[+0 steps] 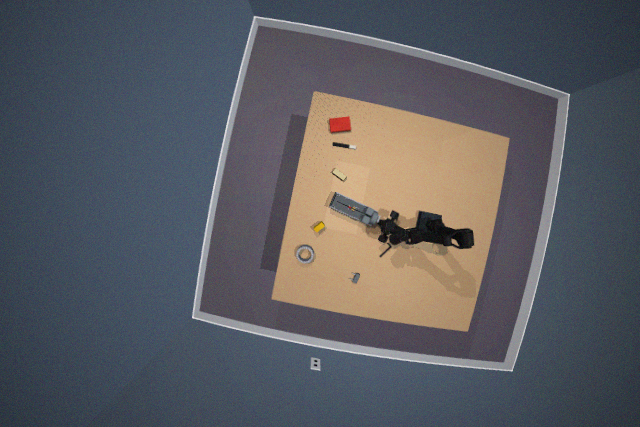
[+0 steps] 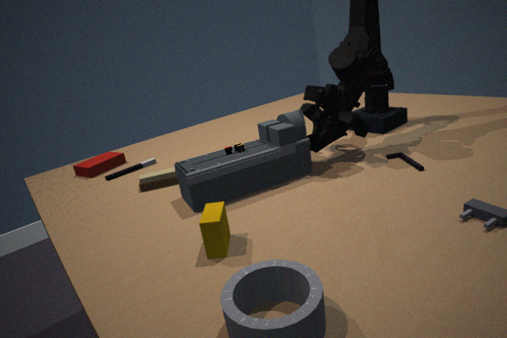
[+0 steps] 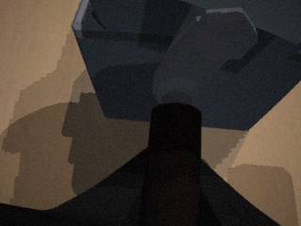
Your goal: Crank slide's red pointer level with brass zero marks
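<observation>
The black crank handle lies 2 cm behind my gripper tip and 3 cm above it. Also, from my gripper tip: black hex key (13 cm behind, 13 cm to the left, 3 cm below); red pointer (19 cm ahead, 2 cm to the right, 5 cm above); yellow block (30 cm ahead, 15 cm to the left).
</observation>
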